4 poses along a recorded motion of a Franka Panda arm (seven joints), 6.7 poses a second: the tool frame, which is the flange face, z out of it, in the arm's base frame.
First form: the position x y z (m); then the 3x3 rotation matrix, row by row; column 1 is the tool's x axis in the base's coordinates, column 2 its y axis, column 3 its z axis. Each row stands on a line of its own.
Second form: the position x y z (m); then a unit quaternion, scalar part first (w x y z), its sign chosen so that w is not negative. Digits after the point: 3 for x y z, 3 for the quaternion.
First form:
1:
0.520, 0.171, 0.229
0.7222, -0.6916, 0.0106
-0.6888, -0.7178, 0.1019
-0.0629, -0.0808, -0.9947
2:
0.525, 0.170, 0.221
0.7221, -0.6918, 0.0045
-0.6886, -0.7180, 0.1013
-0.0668, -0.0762, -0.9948
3:
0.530, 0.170, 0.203
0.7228, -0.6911, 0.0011
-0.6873, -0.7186, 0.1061
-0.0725, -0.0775, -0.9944
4:
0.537, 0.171, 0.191
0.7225, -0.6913, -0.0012
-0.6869, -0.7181, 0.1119
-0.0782, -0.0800, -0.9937
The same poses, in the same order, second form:
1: 0.520, 0.171, 0.229, 0.049, -0.927, 0.372, 0.014
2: 0.525, 0.170, 0.221, 0.048, -0.927, 0.372, 0.017
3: 0.530, 0.170, 0.203, 0.050, -0.927, 0.372, 0.019
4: 0.537, 0.171, 0.191, 0.052, -0.927, 0.372, 0.021
